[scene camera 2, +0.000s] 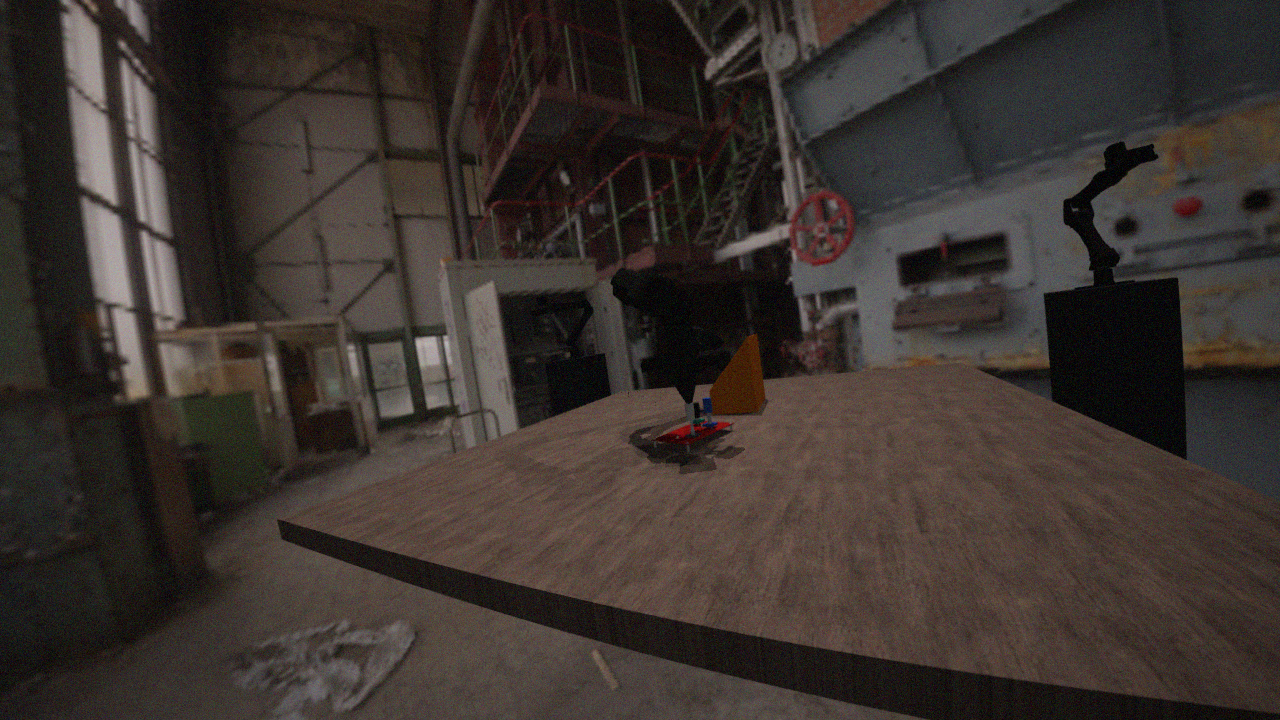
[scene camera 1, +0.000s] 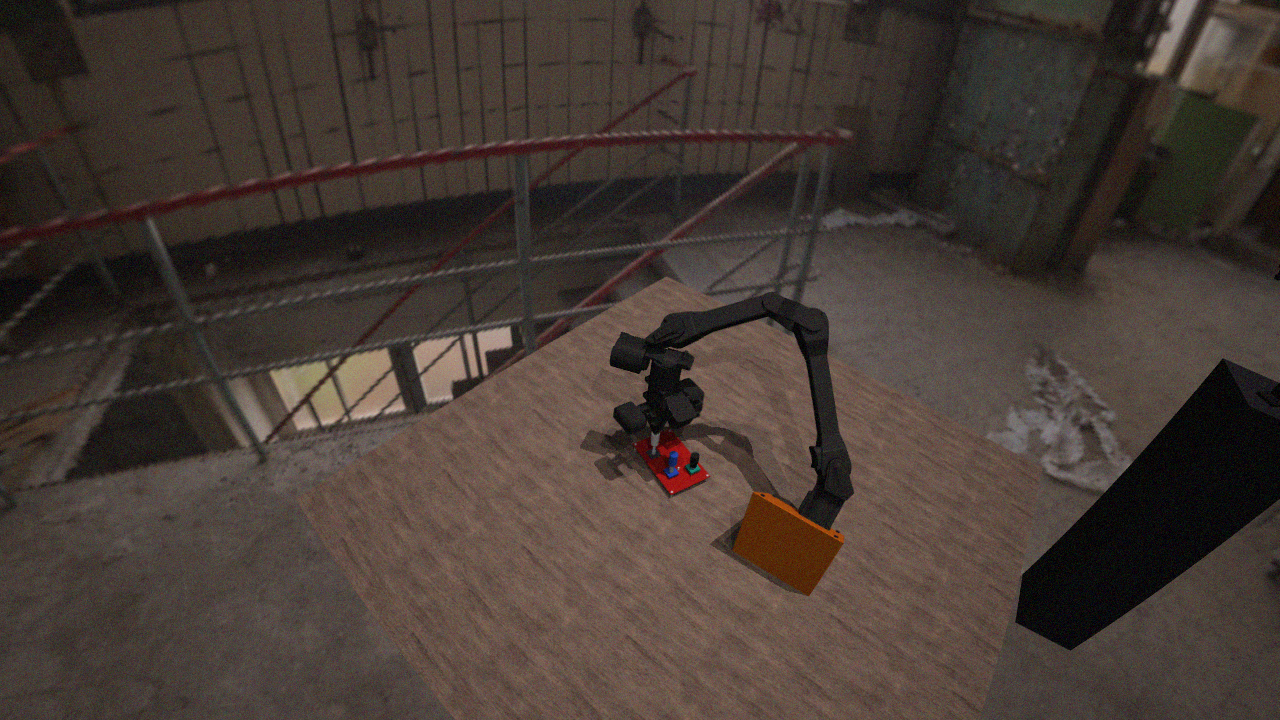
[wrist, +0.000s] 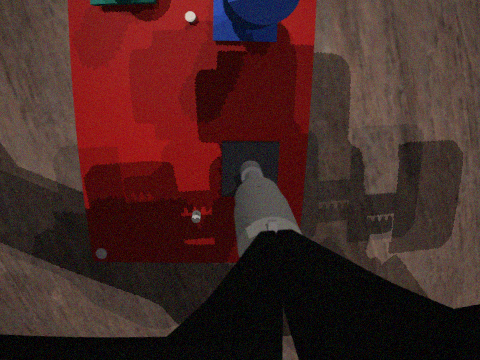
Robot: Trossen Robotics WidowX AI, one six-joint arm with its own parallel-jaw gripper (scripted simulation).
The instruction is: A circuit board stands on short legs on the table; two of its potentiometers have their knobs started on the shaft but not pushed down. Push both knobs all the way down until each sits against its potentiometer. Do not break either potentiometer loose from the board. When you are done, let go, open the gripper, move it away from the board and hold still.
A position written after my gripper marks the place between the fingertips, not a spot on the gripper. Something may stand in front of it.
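What I see here is my gripper [scene camera 1: 655,433]. Scene camera 2 shows my gripper [scene camera 2: 689,403] too, and in the wrist view I see my gripper [wrist: 275,246] as well.
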